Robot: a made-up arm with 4 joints.
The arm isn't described. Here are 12 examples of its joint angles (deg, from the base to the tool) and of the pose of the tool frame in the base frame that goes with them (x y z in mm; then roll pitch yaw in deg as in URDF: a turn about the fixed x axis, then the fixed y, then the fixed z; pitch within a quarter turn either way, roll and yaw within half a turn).
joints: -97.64 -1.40 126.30 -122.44
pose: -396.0 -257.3 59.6 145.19 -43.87 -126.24
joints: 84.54 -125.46 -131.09 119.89
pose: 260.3 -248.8 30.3 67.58 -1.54 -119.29
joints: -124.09 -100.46 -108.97 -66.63
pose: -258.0 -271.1 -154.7 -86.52 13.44 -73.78
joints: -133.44 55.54 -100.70 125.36
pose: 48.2 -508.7 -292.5 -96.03 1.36 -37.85
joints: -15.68 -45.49 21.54 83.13
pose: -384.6 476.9 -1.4 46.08 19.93 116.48
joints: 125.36 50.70 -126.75 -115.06
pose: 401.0 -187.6 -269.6 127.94 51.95 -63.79
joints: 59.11 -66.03 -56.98 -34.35
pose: 329.6 146.7 -162.7 -46.63 71.19 -166.60
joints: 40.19 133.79 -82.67 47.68
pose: 76.8 424.4 -408.1 -95.07 1.23 134.40
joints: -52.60 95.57 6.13 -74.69
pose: -258.9 51.6 -124.8 95.72 -14.64 -45.01
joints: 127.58 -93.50 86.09 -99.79
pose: 164.6 -312.3 -73.6 -90.24 -6.30 -131.46
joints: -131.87 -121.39 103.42 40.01
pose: -81.0 -319.2 24.3 82.65 19.15 -39.04
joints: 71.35 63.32 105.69 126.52
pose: 234.9 223.7 -460.5 -104.76 61.54 -98.48
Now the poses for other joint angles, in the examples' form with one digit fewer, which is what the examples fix.
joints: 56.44 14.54 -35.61 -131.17
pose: 54 303 -215 -13.0 36.1 172.8
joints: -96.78 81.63 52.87 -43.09
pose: -319 -134 -56 81.5 -53.3 -39.6
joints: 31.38 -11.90 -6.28 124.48
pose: -63 600 1 6.4 -11.8 91.8
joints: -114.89 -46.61 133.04 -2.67
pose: -186 -152 -200 -131.2 44.6 117.5
